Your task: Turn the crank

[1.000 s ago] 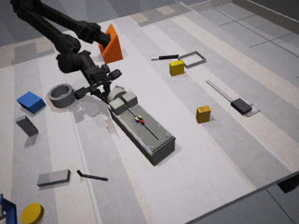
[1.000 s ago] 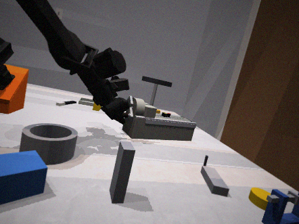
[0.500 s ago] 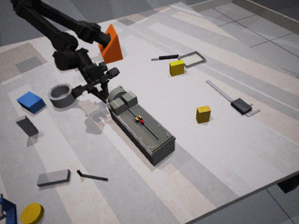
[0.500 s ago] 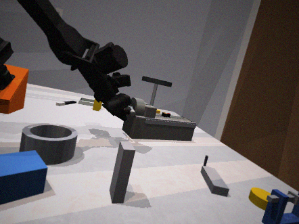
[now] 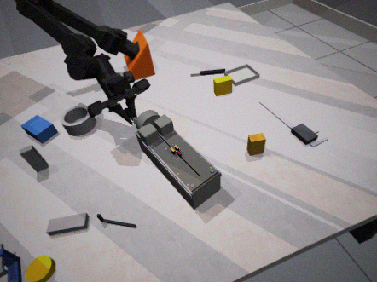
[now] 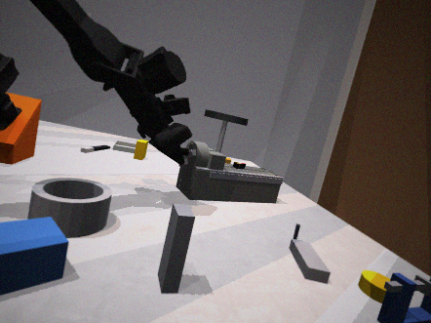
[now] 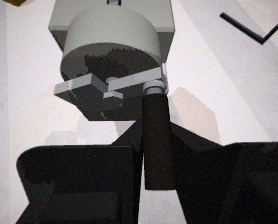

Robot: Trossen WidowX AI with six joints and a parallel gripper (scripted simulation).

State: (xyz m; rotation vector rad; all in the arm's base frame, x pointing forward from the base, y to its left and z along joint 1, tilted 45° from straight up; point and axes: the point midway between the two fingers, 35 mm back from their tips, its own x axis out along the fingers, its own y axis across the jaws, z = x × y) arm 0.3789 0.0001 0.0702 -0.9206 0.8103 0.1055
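My gripper tip is now 160 mm short of the red pointer and 100 mm to the right of it. Round my gripper tip: black hex key 250 mm ahead, 100 mm to the right, 70 mm below; then dark crank handle 10 mm behind, 10 mm to the right, 30 mm above; then blue block 140 mm behind, 320 mm to the right, 60 mm below.
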